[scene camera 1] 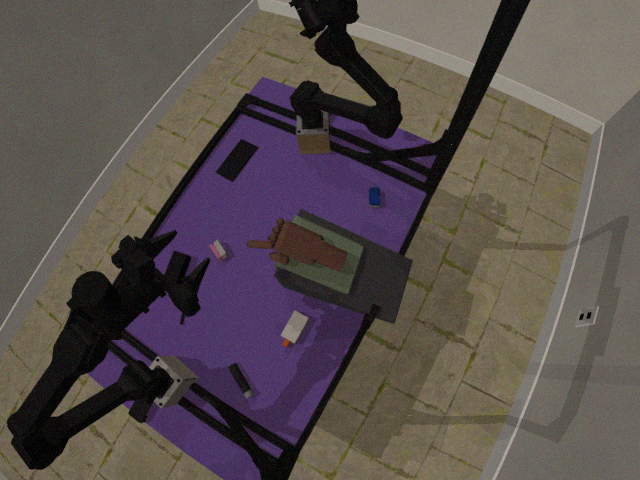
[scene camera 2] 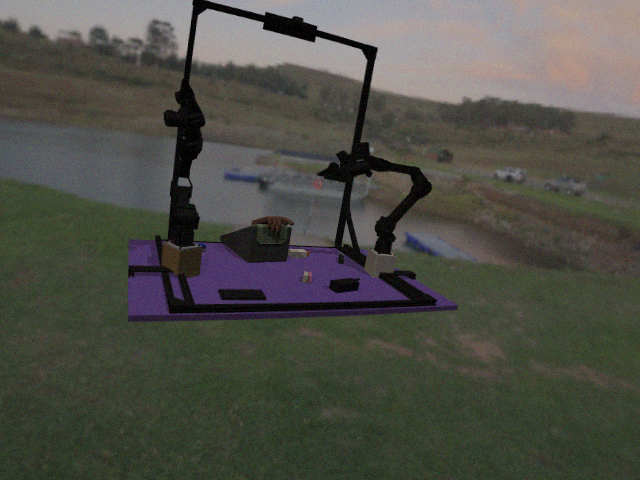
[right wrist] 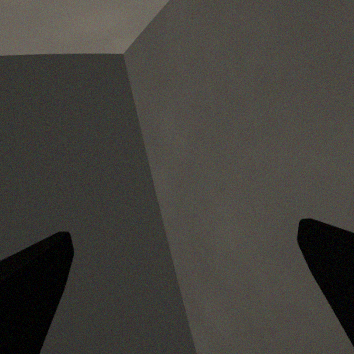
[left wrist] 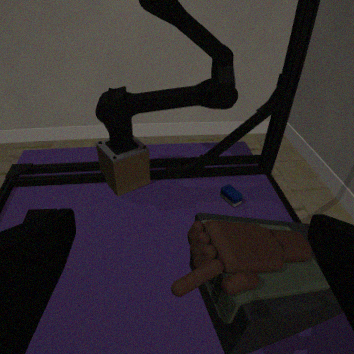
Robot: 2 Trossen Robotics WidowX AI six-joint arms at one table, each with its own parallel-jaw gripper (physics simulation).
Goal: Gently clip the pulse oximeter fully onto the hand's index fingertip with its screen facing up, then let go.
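Frame: origin at the left arm's base, x right, y ahead, z up, level; metres.
Seen in the pictures: left gripper, fingertip midpoint: (scene camera 1: 192,245) (scene camera 2: 320,176) (left wrist: 194,223); right gripper, fingertip midpoint: (scene camera 2: 187,86) (right wrist: 186,236); left arm's base, origin of the base link: (scene camera 1: 159,382) (scene camera 2: 382,251); right arm's base, origin of the base link: (scene camera 1: 312,120) (scene camera 2: 182,243) (left wrist: 121,144).
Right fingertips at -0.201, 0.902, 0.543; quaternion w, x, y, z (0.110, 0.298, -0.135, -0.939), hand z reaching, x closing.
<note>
Pixels of each thing's top centre, then the offset from my right fingertips to it, as dx, dy, dz. "spot": a spot on its surface instead.
- pink-and-white block, middle of its top: (scene camera 1: 217,249) (scene camera 2: 308,273) +0.061, -0.522, -0.617
- blue block, middle of its top: (left wrist: 231,190) (scene camera 1: 375,194) +0.349, -0.111, -0.616
- white box, middle of its top: (scene camera 1: 292,329) (scene camera 2: 299,250) +0.388, -0.573, -0.621
- dark cylinder, middle of its top: (scene camera 1: 239,380) +0.356, -0.774, -0.621
- flat black rectangle, surface spot: (scene camera 2: 241,294) (scene camera 1: 235,156) spot: -0.121, -0.241, -0.640
- black block, middle of its top: (scene camera 1: 173,269) (scene camera 2: 345,281) -0.010, -0.653, -0.613
A brown hand (scene camera 1: 305,242) (scene camera 2: 273,222) (left wrist: 245,245) rests on a green pad on a dark wedge, its index finger (scene camera 1: 258,244) (left wrist: 195,278) sticking out bare past the edge. Two small things could be the pulse oximeter; I cannot tell which: a pink-and-white block (scene camera 1: 218,250) (scene camera 2: 307,277) off the index fingertip, and a blue block (scene camera 1: 374,196) (left wrist: 231,195) with a pale base beyond the wedge. My left gripper (scene camera 1: 191,246) (left wrist: 194,223) is open and empty, high above the mat near the pink-and-white block. My right gripper (right wrist: 186,236) is open and empty, raised far from the hand, facing walls.
A white box (scene camera 1: 295,326) (scene camera 2: 297,253) with an orange end and a dark cylinder (scene camera 1: 240,380) lie on the purple mat. A flat black rectangle (scene camera 1: 236,160) (scene camera 2: 241,294) and a black block (scene camera 1: 177,266) (scene camera 2: 344,284) lie there too. Black frame rails edge the work area.
</note>
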